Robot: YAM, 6 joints.
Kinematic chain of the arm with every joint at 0, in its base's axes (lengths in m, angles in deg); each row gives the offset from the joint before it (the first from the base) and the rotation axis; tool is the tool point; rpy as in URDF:
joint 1: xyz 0 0 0.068 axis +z
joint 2: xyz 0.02 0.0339 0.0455 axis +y
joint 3: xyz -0.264 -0.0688 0 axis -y
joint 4: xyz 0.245 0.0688 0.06 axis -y
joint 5: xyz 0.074 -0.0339 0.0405 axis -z
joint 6: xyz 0.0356 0 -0.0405 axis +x
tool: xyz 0 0 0 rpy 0 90 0
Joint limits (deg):
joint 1: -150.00..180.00
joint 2: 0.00..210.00
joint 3: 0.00..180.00
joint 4: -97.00..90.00
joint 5: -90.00..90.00
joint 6: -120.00..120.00
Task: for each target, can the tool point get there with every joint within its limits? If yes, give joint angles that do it. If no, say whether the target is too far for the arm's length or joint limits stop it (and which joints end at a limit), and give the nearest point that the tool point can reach.
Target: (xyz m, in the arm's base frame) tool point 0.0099 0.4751 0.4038
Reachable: yes | joints -87.04 23.55 165.21 -35.87 -75.34 -63.46
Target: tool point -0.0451 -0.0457 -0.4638
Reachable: no: joint limits stop it (at a limit: joint 2) | nearest point -0.0774 -0.0784 -0.3528 | short by 0.120 m
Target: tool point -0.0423 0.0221 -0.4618
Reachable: no: joint limits stop it (at a limit: joint 2) | nearest point -0.0880 0.0460 -0.3481 | short by 0.125 m
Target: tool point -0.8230 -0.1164 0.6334
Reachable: no: too far | nearest point -0.5439 -0.0108 0.4527 | short by 0.349 m
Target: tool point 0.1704 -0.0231 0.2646
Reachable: yes | joints -18.31 52.55 14.84 66.72 -62.51 -51.98
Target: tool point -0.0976 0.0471 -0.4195
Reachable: no: joint limits stop it (at a limit: joint 2) | nearest point -0.1163 0.0561 -0.3600 | short by 0.063 m
